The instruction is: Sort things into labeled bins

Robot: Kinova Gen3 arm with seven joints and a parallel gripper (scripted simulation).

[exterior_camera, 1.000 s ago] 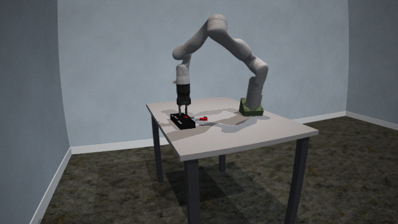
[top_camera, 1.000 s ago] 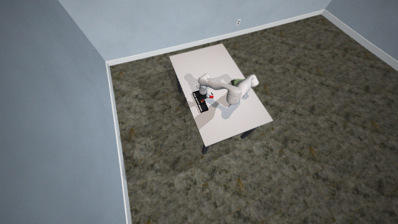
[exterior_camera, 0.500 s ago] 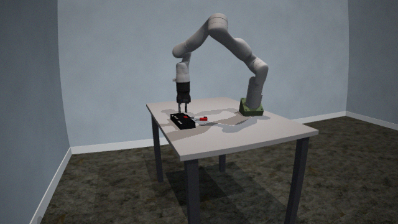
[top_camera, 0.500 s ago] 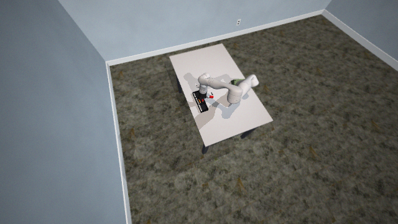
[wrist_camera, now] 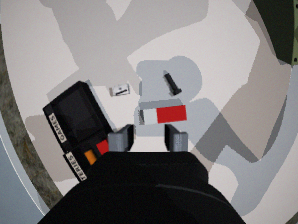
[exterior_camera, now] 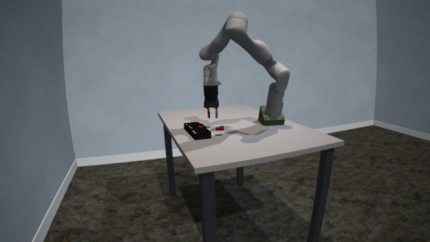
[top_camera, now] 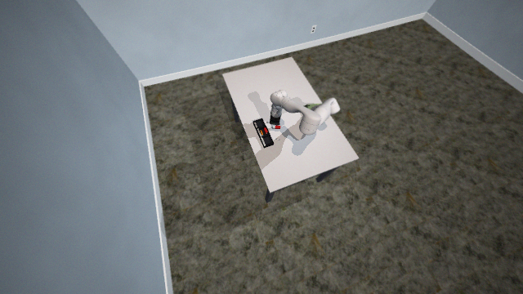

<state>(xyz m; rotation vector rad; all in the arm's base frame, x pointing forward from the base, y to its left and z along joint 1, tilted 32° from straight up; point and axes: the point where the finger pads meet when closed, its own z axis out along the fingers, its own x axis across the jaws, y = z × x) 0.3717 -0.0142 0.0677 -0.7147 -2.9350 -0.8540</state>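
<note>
Now: the black screw 60 mm behind my hand, 40 mm to the right of it and 80 mm below it. The rest, counted from my hand: red block 70 mm ahead, 20 mm to the left, 70 mm below; grey-white piece 10 mm ahead, 70 mm to the right, 80 mm below; orange battery 110 mm ahead, 20 mm to the left, 70 mm below.
</note>
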